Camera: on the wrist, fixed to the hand. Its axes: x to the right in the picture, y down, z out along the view.
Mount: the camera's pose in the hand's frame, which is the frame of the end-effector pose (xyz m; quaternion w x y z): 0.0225 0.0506 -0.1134 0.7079 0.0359 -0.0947 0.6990
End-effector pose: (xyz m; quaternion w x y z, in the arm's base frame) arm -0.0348 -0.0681 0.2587 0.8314 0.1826 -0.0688 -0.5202
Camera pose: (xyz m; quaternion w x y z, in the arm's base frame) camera 0.0523 -0.0420 0.1712 0.9391 0.0618 -0.2738 0.1981
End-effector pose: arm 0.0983 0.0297 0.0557 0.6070 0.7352 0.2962 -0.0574
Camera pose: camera 0.1111 0.1386 0.1182 0.4715 0.7439 -0.3638 0.3034
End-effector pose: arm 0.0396 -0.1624 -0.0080 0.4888 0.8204 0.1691 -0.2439
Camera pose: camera 0.1109 -0.0848 0.0614 0.5031 0.6934 -0.5088 0.0852
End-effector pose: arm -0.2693 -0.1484 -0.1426 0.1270 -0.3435 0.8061 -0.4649
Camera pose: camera -0.3672 -0.0716 -0.1216 0.5035 0.2808 0.7820 -0.2367
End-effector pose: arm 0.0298 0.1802 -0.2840 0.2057 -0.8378 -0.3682 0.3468
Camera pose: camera 0.1479 0.1546 -0.2475 0.1016 0.8102 -0.3179 -0.4818
